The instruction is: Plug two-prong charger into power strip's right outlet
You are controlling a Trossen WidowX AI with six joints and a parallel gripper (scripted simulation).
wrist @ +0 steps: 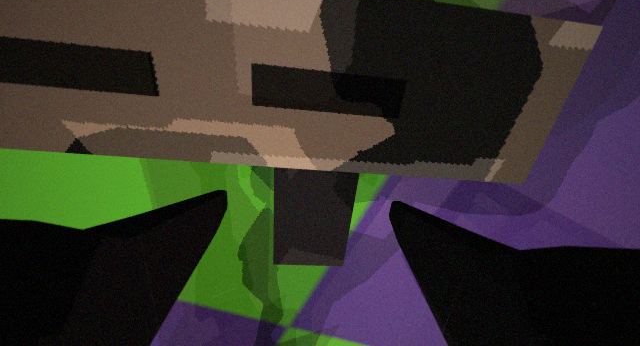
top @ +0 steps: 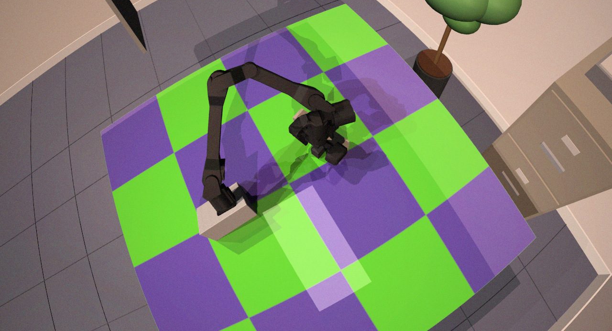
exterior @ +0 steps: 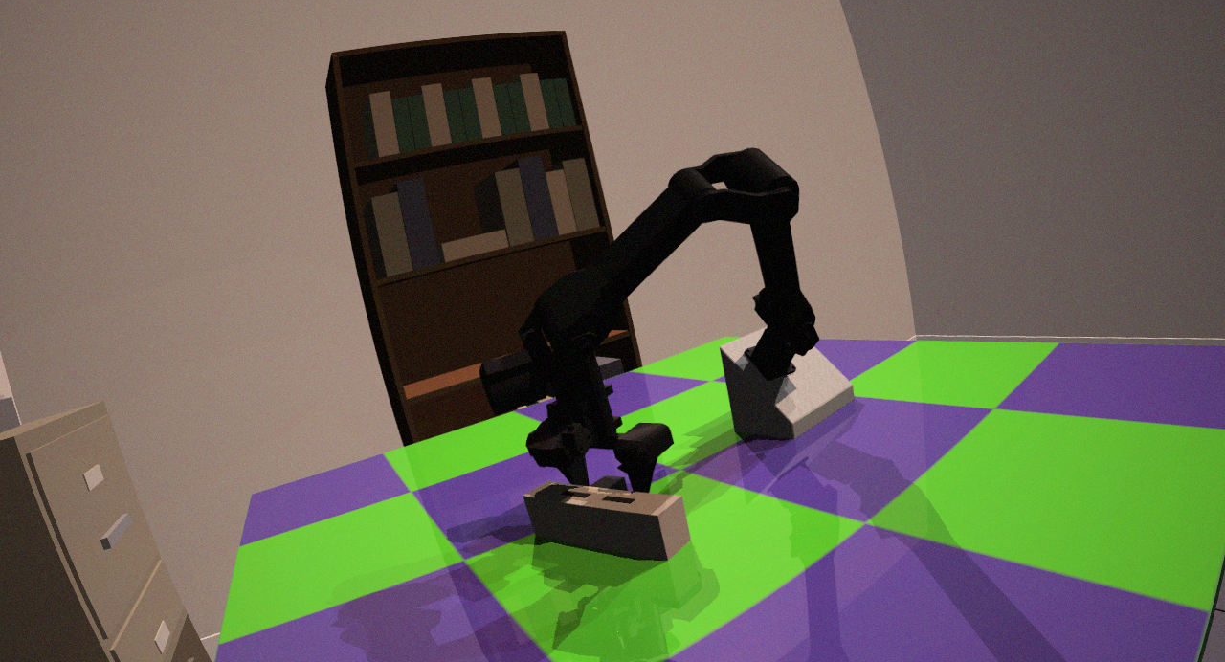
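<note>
Right now my gripper tip is 30 mm short of the two-prong charger, 10 mm to the right of it and 10 mm below it.
</note>
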